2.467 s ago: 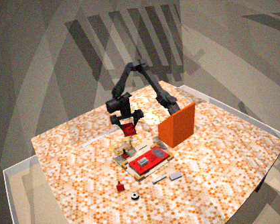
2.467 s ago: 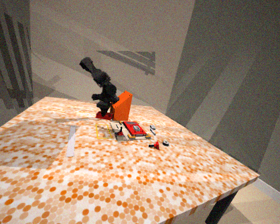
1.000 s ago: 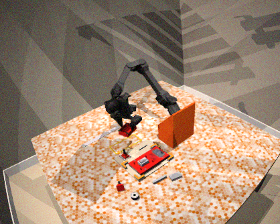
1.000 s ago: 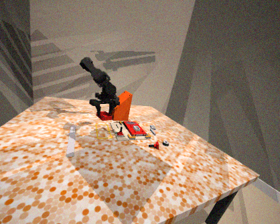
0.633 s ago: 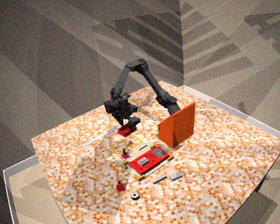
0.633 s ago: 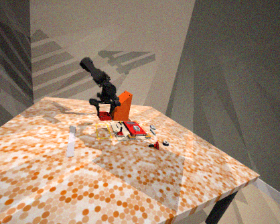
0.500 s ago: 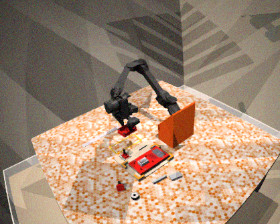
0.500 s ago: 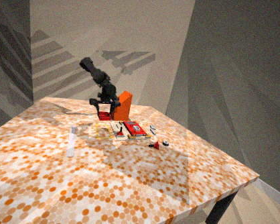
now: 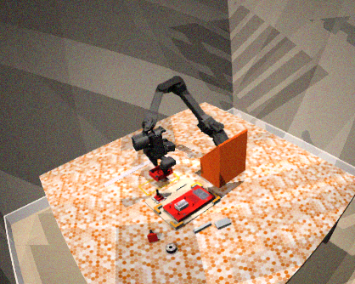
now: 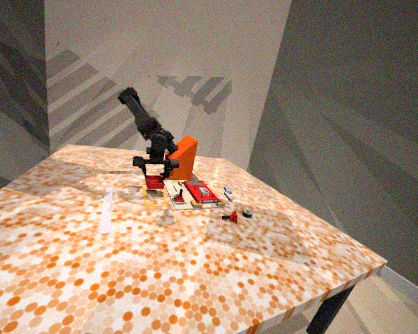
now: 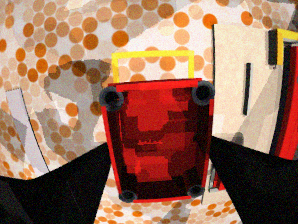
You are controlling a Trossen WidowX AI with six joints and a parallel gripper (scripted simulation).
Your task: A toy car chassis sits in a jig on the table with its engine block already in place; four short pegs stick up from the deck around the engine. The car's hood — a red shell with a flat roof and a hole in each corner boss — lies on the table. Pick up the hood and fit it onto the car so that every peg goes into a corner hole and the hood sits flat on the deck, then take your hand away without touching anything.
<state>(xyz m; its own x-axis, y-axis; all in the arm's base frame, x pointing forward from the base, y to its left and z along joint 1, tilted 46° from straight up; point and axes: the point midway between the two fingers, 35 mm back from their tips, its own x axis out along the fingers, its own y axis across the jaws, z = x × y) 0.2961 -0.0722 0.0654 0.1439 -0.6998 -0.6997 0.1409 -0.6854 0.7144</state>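
My gripper tip is now 10 mm above the red hood. The rest, counted from my gripper tip: grey engine block (20 mm ahead, 230 mm to the left, 30 mm below); dark wheel (170 mm ahead, 390 mm to the left, 50 mm below); white strip (120 mm ahead, 160 mm to the right, 60 mm below).
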